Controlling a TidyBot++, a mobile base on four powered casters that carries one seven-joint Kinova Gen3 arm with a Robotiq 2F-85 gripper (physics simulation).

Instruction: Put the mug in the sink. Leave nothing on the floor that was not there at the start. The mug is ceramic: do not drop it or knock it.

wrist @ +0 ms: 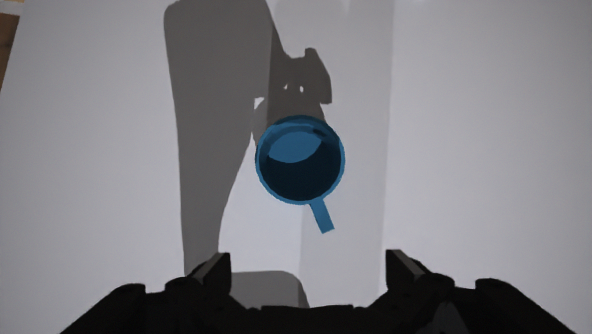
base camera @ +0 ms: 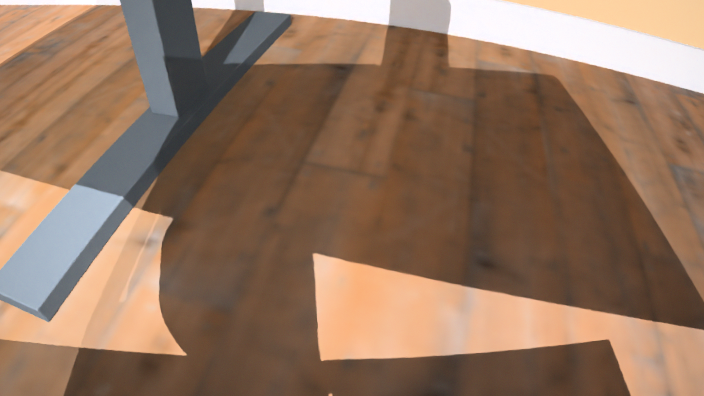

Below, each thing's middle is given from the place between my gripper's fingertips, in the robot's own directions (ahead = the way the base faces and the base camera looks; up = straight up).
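Scene:
There is the blue mug (wrist: pixel 299 159), 70 mm ahead of my hand and 160 mm below it.

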